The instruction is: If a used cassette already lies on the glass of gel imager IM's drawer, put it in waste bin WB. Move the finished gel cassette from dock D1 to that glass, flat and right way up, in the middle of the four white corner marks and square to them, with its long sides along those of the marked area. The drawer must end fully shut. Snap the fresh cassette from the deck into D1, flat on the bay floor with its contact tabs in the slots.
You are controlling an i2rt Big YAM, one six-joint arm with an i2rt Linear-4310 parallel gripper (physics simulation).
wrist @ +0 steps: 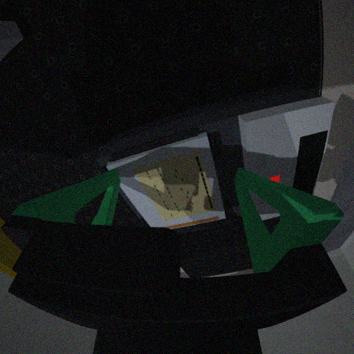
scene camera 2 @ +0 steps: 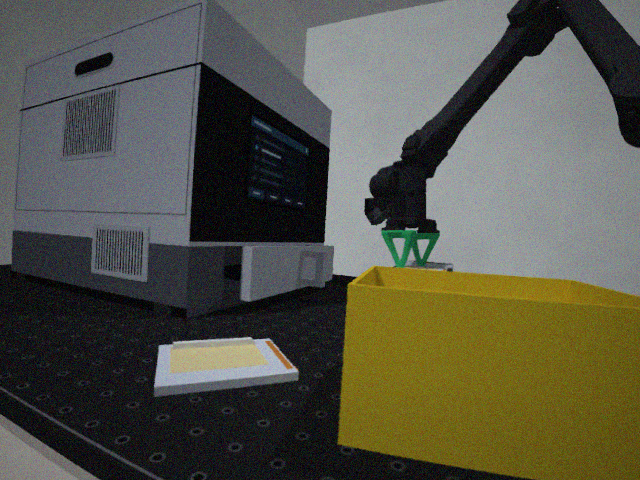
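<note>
The finished gel cassette (wrist: 135, 197), pale with a yellow banded gel and an orange strip, shows in the wrist view at dock D1 (wrist: 265, 135), between the fingers. Shadows cross it, and its seating is unclear. My gripper (scene camera 2: 408, 264) (wrist: 177, 174) is open and empty, with its green fingertips to either side of the cassette in the wrist view. The fresh cassette (scene camera 2: 217, 357) lies flat on the deck in scene camera 2. The drawer (scene camera 2: 273, 271) of gel imager IM (scene camera 2: 103, 180) stands partly out; its glass is hidden.
The yellow waste bin WB (scene camera 2: 480, 372) (wrist: 6, 252) stands at the right front in scene camera 2 and hides the area below the fingertips. Its edge shows at the left of the wrist view. The imager rises behind the fresh cassette.
</note>
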